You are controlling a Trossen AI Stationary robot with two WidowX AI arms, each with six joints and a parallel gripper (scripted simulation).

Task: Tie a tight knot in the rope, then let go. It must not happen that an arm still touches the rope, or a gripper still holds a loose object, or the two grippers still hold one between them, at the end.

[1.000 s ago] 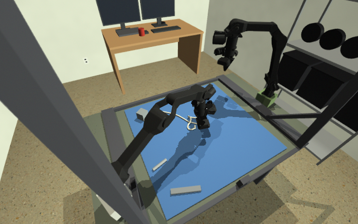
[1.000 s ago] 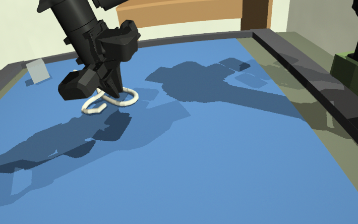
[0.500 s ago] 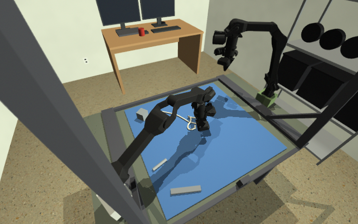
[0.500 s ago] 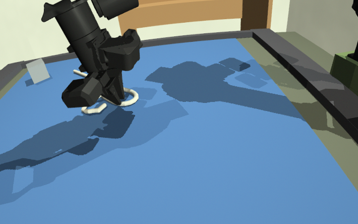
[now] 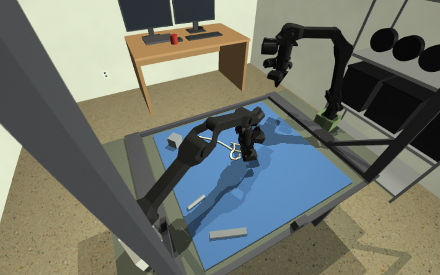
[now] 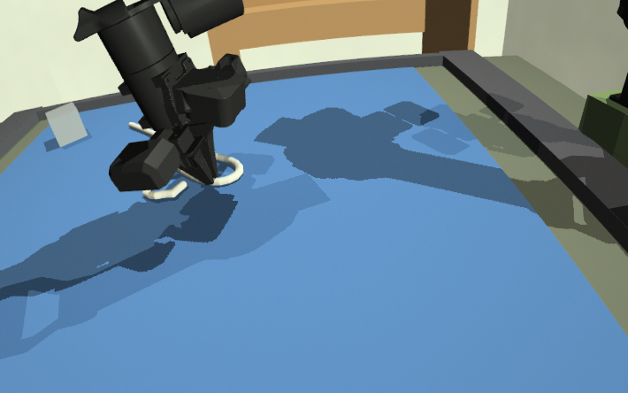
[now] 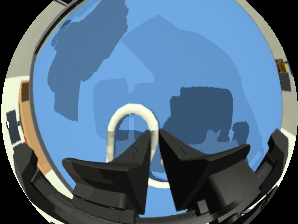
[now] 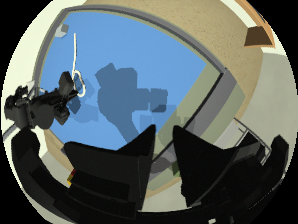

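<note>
Now: the blue mat 40 mm below my left hand, 20 mm to the left of it and 10 mm behind it. Round my left hand: grey bar 300 mm to the left, 240 mm behind, 30 mm below; then grey cube 260 mm ahead, 240 mm to the left, 10 mm below.
</note>
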